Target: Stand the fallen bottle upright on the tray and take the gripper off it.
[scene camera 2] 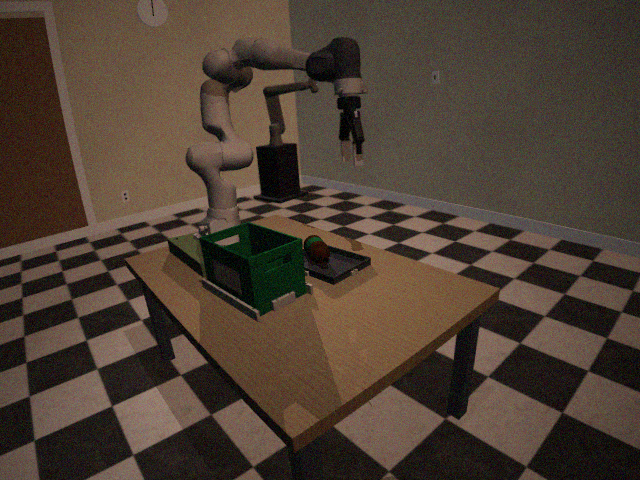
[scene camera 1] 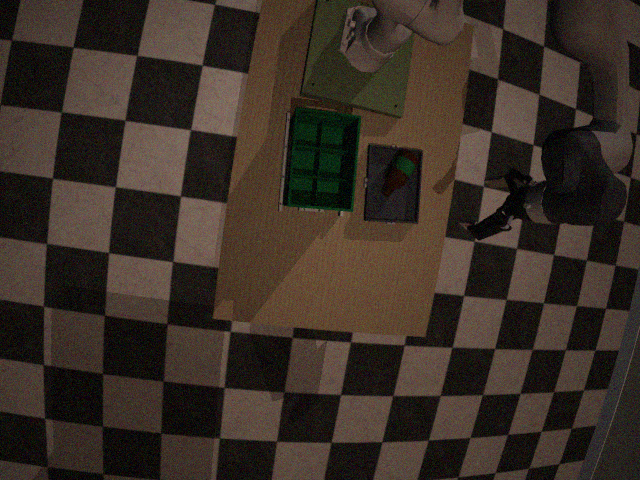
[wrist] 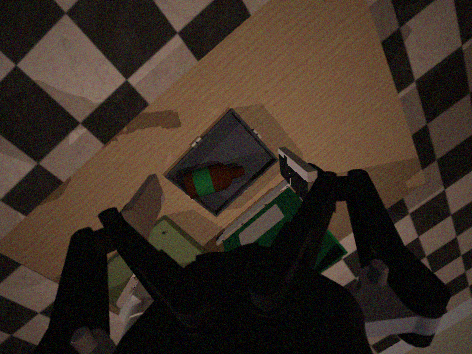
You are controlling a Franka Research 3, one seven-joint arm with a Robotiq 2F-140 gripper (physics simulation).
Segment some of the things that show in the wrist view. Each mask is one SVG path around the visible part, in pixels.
My gripper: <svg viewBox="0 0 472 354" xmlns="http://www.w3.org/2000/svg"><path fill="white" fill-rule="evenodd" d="M451 294L448 287L405 247L368 172L362 169L352 169L348 171L348 176L337 176L335 172L323 171L315 164L305 162L288 148L280 147L278 148L280 174L303 202L292 221L284 223L270 247L259 246L258 242L254 242L227 252L204 253L196 255L196 260L183 268L162 249L158 251L148 242L148 238L166 199L157 174L151 174L120 212L116 207L112 207L99 213L98 218L104 228L93 231L91 227L79 229L71 236L49 326L33 354L373 354L367 338L397 334L407 344L425 348L430 346ZM117 250L154 300L125 333L117 347L110 338L107 254ZM336 201L346 201L361 266L357 292L353 294L342 285L314 270L333 212L336 213Z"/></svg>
A brown bottle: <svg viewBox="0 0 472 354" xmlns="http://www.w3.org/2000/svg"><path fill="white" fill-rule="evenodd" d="M243 166L229 168L225 164L218 163L185 172L184 182L190 198L194 199L227 189L233 179L245 175Z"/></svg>
